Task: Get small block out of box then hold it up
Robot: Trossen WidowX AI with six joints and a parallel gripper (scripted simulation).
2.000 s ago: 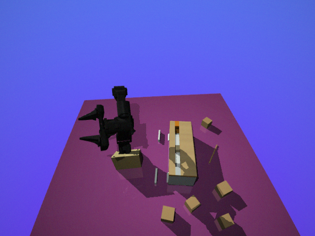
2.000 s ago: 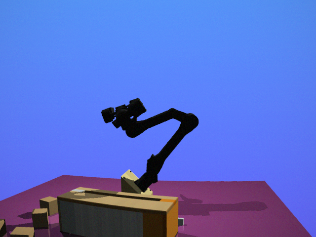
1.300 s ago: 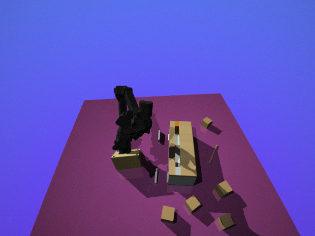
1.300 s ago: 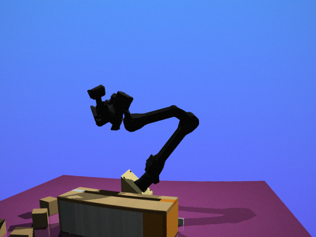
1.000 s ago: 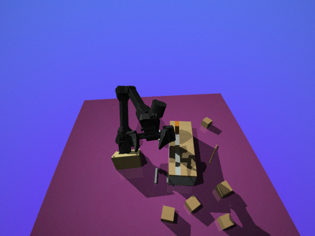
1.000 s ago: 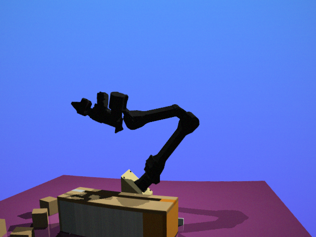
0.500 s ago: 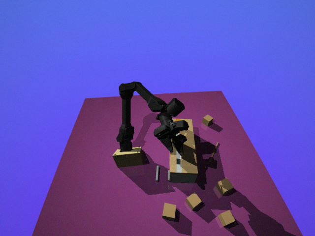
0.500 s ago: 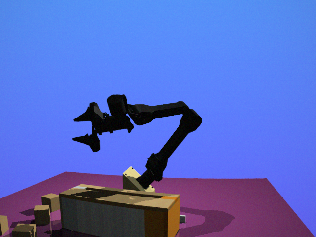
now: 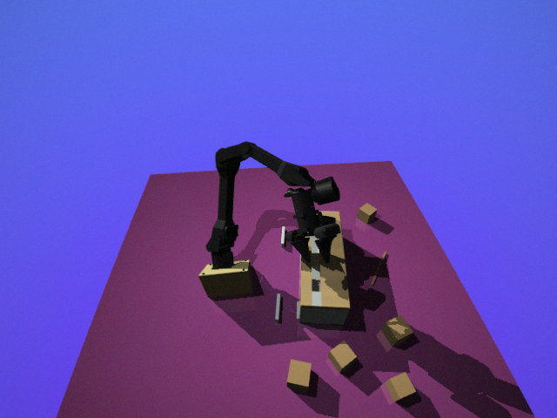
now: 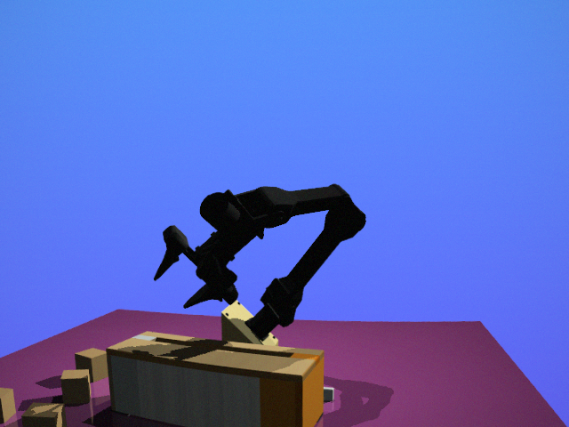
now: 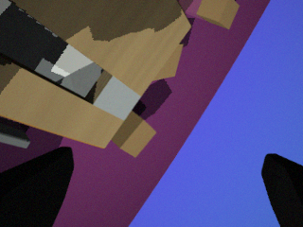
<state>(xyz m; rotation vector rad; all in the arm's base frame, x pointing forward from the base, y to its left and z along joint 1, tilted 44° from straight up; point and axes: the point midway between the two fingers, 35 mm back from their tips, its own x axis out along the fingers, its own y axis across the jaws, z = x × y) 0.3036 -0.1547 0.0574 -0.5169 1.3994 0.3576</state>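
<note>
Now: the long tan box 160 mm below my gripper tip and 100 mm to the left of it. The rest, counted from my gripper tip: thin stick: 260 mm ahead, 220 mm below, 100 mm to the left; then tan block: 140 mm below, 100 mm to the left, 20 mm ahead.
</note>
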